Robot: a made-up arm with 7 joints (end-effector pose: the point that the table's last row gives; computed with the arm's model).
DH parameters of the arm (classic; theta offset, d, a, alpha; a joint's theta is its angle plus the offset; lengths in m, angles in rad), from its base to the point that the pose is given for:
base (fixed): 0 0 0 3.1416
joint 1: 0 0.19 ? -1.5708
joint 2: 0 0.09 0.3 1.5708
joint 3: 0 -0.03 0.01 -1.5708
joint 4: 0 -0.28 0.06 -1.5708
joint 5: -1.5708 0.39 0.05 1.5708
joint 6: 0 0.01 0.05 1.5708
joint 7: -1.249 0 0.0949 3.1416
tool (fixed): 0.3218 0.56 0 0
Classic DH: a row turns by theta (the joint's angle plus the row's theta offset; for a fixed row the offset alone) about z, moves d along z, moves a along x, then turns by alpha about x.
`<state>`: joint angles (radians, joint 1 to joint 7).
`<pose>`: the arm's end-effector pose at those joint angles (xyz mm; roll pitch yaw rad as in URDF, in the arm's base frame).
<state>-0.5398 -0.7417 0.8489 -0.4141 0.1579 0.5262 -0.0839</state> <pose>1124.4 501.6 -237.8 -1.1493 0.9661 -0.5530</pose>
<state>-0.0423 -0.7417 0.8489 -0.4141 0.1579 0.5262 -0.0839</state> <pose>1227.4 -95.8 -237.8 -1.1493 0.9661 -1.0505</pose>
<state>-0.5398 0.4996 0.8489 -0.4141 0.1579 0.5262 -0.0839</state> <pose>430.7 85.9 988.9 -0.1515 0.0187 0.0105</pose>
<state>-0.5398 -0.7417 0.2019 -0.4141 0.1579 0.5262 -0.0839</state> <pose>850.2 816.8 -170.7 -0.3265 1.1837 0.6685</pose>
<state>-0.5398 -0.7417 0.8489 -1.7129 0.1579 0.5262 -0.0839</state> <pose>860.1 -18.8 -1181.9 -3.1329 0.8349 -3.0411</pose>
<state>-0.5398 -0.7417 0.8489 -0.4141 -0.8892 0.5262 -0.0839</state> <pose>1170.2 320.8 -258.7 -1.5780 0.1346 -1.3577</pose>
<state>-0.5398 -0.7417 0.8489 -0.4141 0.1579 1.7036 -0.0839</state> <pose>696.6 736.1 -631.7 -2.4519 0.9448 -0.7102</pose>
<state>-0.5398 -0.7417 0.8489 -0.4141 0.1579 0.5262 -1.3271</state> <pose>1063.8 589.7 -265.7 1.2076 0.8570 1.9555</pose>
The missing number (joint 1, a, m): -0.04
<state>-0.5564 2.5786 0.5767 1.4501 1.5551 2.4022 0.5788</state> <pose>-308.3 93.1 295.7 -0.0302 -0.3590 2.0338</pose>
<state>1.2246 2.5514 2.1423 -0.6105 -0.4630 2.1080 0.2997</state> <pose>-945.7 282.3 181.1 0.4656 0.1416 -1.8760</pose>
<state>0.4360 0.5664 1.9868 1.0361 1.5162 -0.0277 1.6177</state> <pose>382.2 299.4 848.5 0.7155 -0.5768 -3.0188</pose>
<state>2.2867 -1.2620 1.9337 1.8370 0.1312 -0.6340 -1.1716</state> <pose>500.6 -546.6 -711.1 -1.1377 1.0424 -1.6887</pose>
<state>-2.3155 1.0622 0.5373 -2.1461 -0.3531 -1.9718 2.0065</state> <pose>246.9 219.4 191.0 -1.8451 -0.1332 -1.6002</pose>
